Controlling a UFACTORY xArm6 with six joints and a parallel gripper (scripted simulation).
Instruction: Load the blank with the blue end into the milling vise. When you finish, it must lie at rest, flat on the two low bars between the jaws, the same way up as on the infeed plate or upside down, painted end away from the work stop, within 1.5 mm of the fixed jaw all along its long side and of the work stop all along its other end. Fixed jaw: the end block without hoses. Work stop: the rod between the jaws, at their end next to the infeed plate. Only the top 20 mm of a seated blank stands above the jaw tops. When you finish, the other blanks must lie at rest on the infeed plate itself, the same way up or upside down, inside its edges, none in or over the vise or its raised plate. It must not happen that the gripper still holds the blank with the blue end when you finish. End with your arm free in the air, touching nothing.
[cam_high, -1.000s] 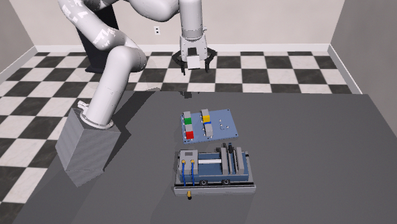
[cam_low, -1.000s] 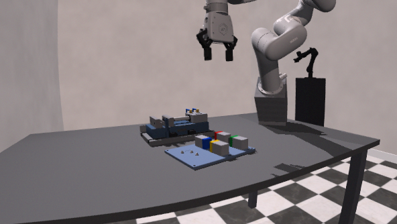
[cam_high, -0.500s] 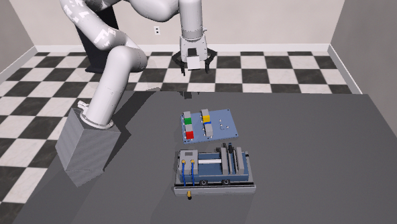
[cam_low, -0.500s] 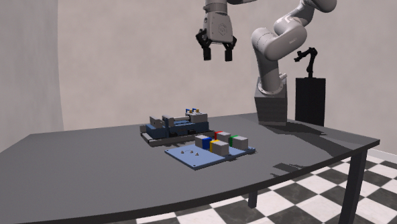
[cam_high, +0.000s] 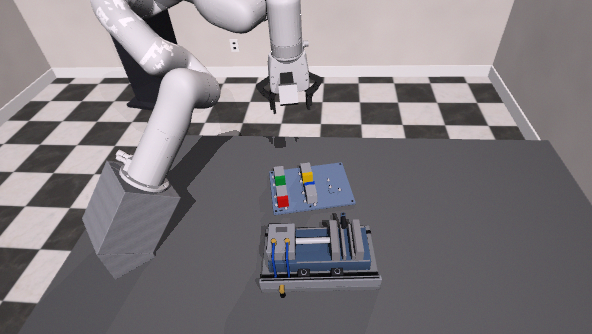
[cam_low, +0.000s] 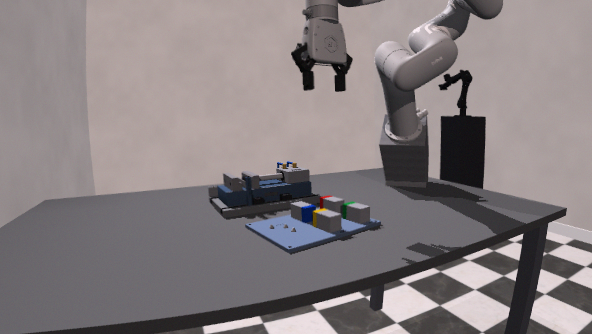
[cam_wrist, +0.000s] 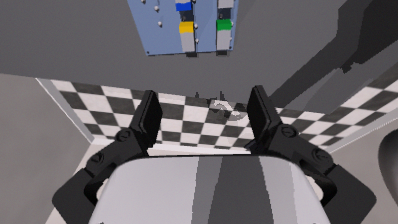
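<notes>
My gripper is now 290 mm above the blue-ended blank, 50 mm short of it and 30 mm to the left of it. Also, from my hand: yellow-ended blank: 290 mm below, 50 mm to the left, 20 mm ahead; then red-ended blank: 290 mm below, 60 mm to the right, 30 mm behind; then green-ended blank: 290 mm below, 60 mm behind, 20 mm to the left.
</notes>
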